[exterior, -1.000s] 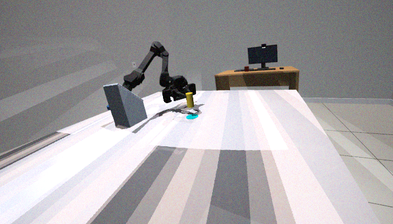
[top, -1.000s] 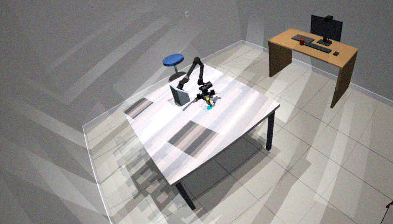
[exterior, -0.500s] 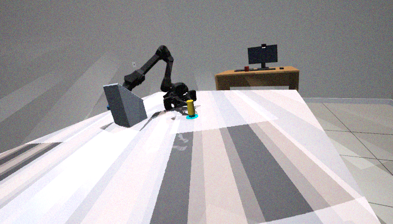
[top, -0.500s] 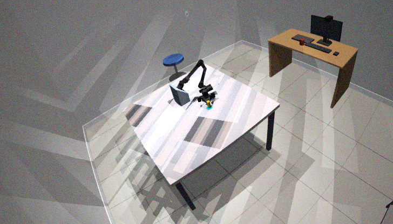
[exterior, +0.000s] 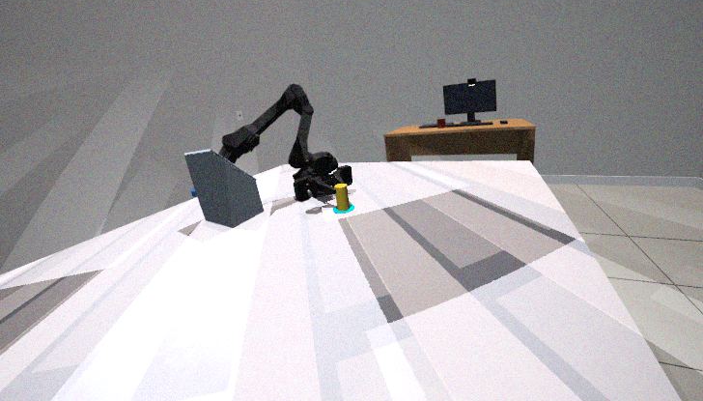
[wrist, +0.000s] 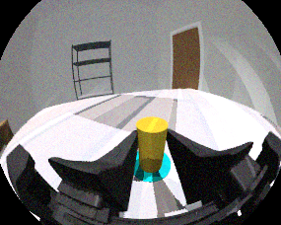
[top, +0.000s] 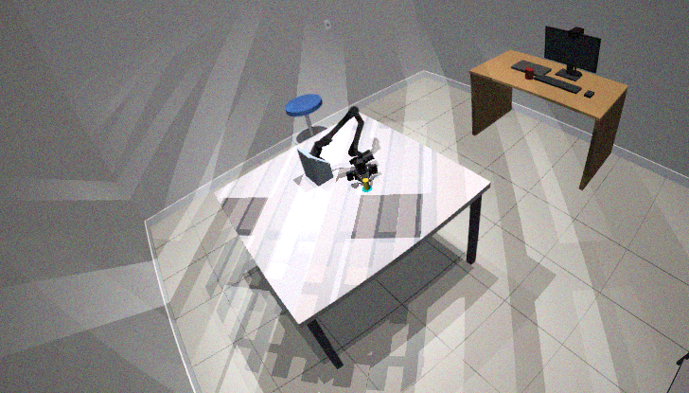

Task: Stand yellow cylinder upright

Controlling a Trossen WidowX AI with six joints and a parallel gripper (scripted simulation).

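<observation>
The yellow tall cylinder lies 20 mm below my gripper tip. The rest, counted from my gripper tip: cyan circle (50 mm below).
</observation>
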